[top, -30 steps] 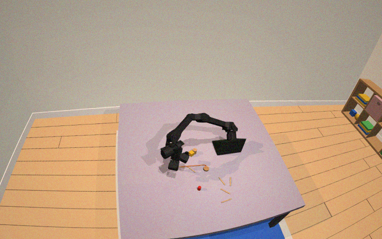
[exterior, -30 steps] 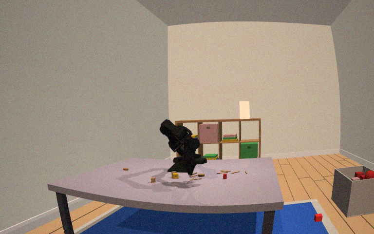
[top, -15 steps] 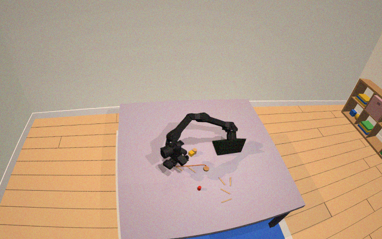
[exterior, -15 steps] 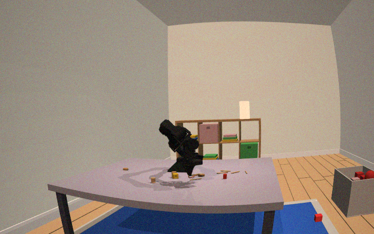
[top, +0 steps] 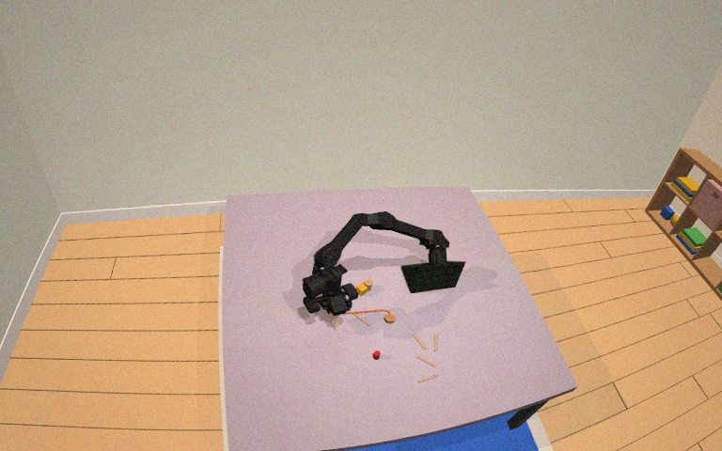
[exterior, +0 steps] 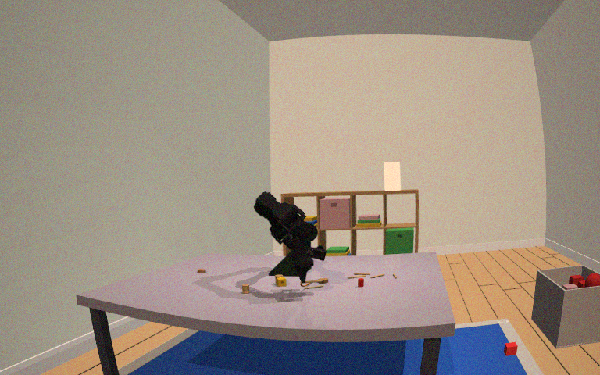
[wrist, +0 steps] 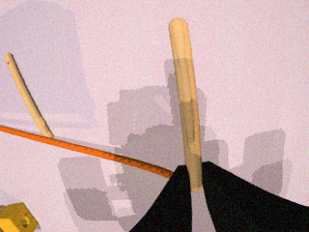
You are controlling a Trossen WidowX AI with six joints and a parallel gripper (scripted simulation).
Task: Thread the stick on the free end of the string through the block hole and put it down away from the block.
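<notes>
Right now the yellow block is 15 cm behind my gripper tip, 11 cm to the right of it and 3 cm below it. The rest, counted from my gripper tip: wooden cylinder 18 cm behind, 13 cm to the right, 3 cm below; red piece 19 cm to the left, 12 cm behind, 3 cm below.
</notes>
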